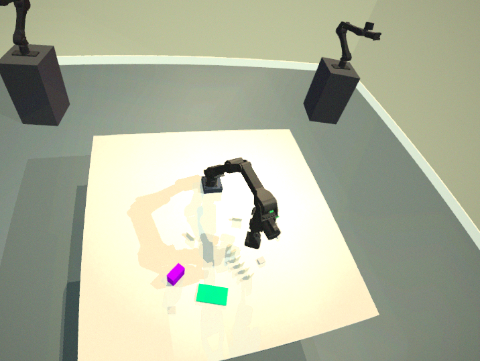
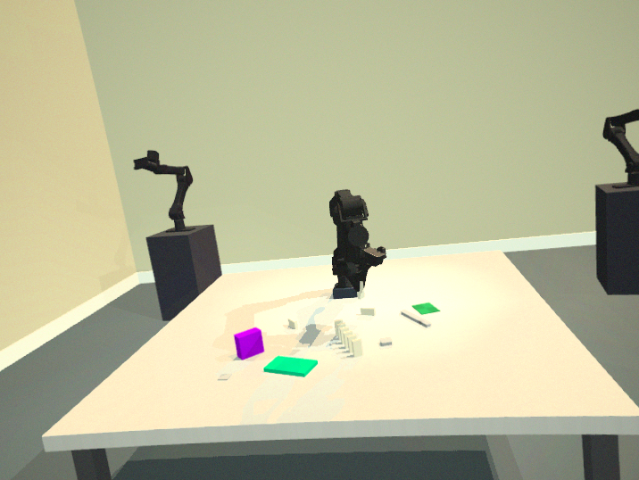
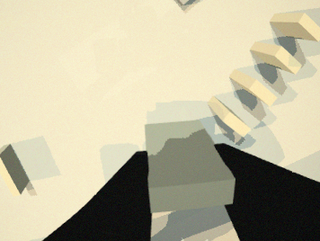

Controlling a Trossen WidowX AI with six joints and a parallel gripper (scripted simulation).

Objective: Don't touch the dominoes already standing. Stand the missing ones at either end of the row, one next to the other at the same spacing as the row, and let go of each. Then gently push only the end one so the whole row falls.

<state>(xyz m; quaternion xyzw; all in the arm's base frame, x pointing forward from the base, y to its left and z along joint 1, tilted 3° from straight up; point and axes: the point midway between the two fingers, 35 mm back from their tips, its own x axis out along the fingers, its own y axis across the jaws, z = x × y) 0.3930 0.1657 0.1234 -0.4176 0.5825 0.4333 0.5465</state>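
Now: gripper tip 14 cm above the long bar, 13 cm to the right of it and 13 cm past it. Also, from my gripper tip: small green pad 23 cm behind, 15 cm to the left, 15 cm below; flat teal plate 21 cm ahead, 16 cm to the right, 14 cm below; purple block 32 cm to the right, 14 cm ahead, 11 cm below.
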